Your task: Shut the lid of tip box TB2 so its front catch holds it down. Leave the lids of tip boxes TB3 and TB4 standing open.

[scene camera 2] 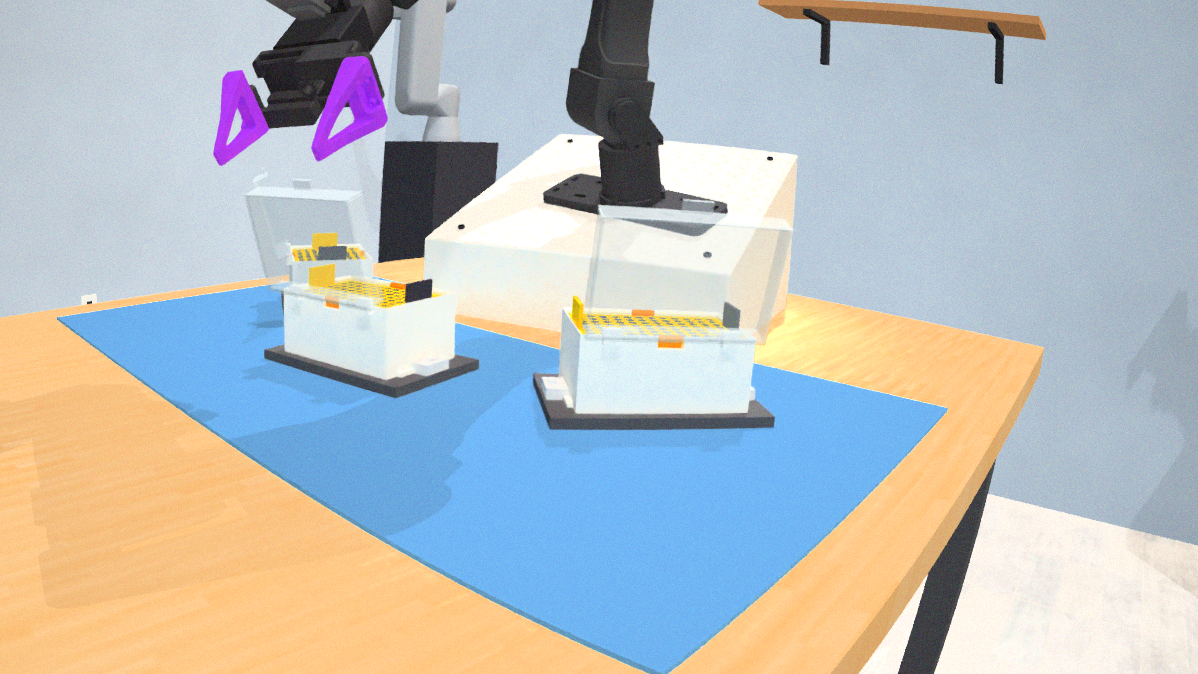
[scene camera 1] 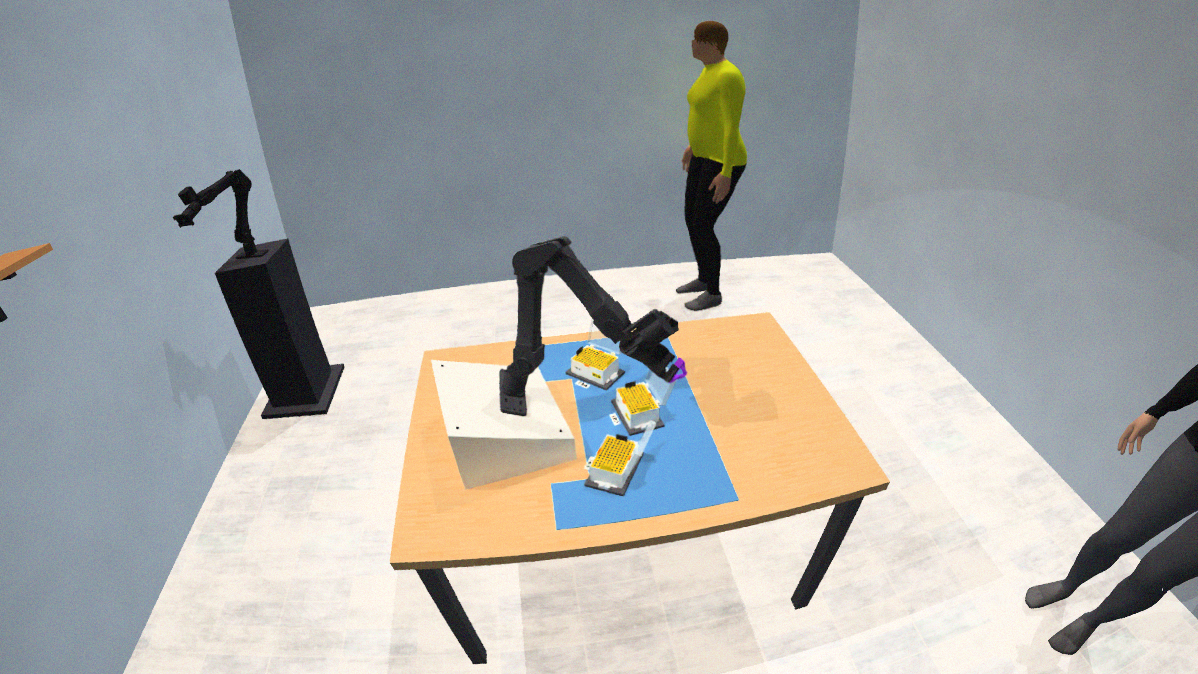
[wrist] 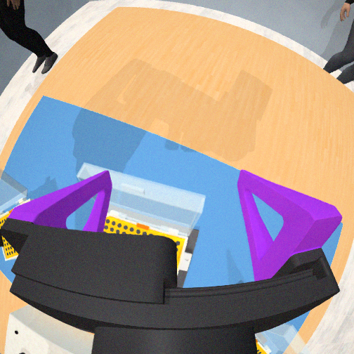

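Seen in the pictures: gripper, fingertip midpoint: [scene camera 2: 263, 157] [scene camera 1: 673, 365]; arm's base at its link origin: [scene camera 2: 633, 206] [scene camera 1: 511, 392].
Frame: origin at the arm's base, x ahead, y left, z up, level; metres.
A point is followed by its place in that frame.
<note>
Three white tip boxes with yellow racks stand on dark bases; each clear lid is open, and labels are unreadable. The middle box [scene camera 1: 638, 404] [scene camera 2: 335, 331] {x 0.382, y -0.002, z -0.083 m} [wrist: 142, 231] has its lid [scene camera 1: 662, 388] {x 0.411, y -0.020, z -0.030 m} [scene camera 2: 289, 219] {x 0.424, y -0.008, z 0.006 m} [wrist: 145, 192] raised on the side away from the arm's base. The back box [scene camera 1: 594, 365] {x 0.245, y 0.164, z -0.061 m} stands at the left edge of the wrist view, and the front box [scene camera 1: 614, 459] [scene camera 2: 666, 373] {x 0.280, y 0.228, z -0.082 m} is nearest scene camera 2. My gripper [scene camera 1: 676, 369] {x 0.437, y -0.031, z 0.052 m} [scene camera 2: 269, 157] {x 0.437, y -0.031, z 0.052 m} [wrist: 174, 177] is open and empty, above the middle lid's top edge. Contact cannot be told.
The boxes stand on a blue mat [scene camera 1: 695, 469] {x 0.447, y -0.259, z -0.117 m} [scene camera 2: 586, 519] {x 0.433, y 0.284, z -0.118 m} [wrist: 45, 130] on a wooden table [scene camera 1: 787, 402] {x 0.800, y -0.063, z -0.121 m} [scene camera 2: 125, 519] {x 0.627, y 0.133, z -0.121 m} [wrist: 185, 60]. The arm's white sloped base [scene camera 1: 494, 394] {x -0.045, y -0.023, z 0.019 m} [scene camera 2: 519, 276] {x 0.125, y -0.044, z -0.072 m} is behind the boxes. A person in yellow [scene camera 1: 716, 117] stands beyond the table.
</note>
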